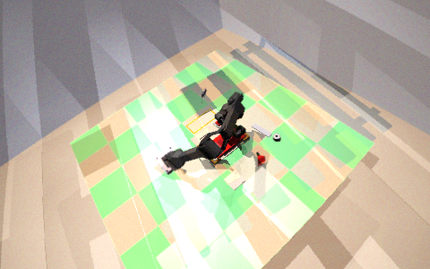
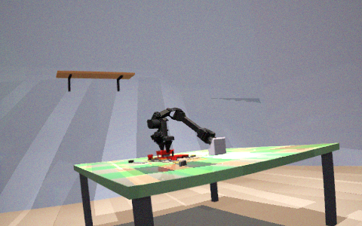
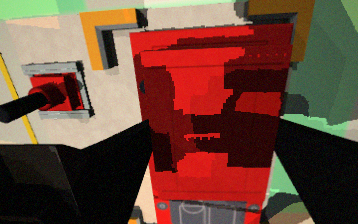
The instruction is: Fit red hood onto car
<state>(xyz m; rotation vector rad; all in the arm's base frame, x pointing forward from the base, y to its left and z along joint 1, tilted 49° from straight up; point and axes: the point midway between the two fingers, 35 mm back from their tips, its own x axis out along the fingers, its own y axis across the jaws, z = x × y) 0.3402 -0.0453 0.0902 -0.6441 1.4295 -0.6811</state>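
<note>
The pale engine block is 3 cm below my gripper tip. Also, from my gripper tip: grey bar 15 cm ahead, 8 cm to the right, 5 cm below; then ring 17 cm to the right, 17 cm ahead, 4 cm below; then red hood right at my gripper tip.
</note>
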